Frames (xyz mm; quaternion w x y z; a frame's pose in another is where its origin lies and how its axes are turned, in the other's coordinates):
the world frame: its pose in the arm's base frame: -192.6 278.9 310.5 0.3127 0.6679 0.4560 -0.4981
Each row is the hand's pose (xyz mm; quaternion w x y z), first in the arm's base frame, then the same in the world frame.
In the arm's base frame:
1: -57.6 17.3 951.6 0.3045 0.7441 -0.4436 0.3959
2: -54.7 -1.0 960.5 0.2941 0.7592 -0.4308 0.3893
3: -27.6 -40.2 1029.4 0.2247 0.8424 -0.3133 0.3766
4: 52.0 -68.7 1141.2 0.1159 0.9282 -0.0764 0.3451
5: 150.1 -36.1 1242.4 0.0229 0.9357 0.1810 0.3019
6: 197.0 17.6 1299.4 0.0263 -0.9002 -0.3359 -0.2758
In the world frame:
1: -675.5 202.5 -20.8 0.1927 0.0697 0.3575 0.9111
2: -689.1 211.9 -8.7 0.2087 0.0780 0.3694 0.9022
3: -763.9 249.6 -6.0 0.3024 0.0977 0.4707 0.8231
4: -871.7 329.9 -45.9 0.4495 0.0935 0.6161 0.6400
5: -949.5 403.8 -142.8 0.5643 0.0495 0.7139 0.4116
6: -983.6 424.1 -225.0 0.6089 0.0060 0.7497 0.2593

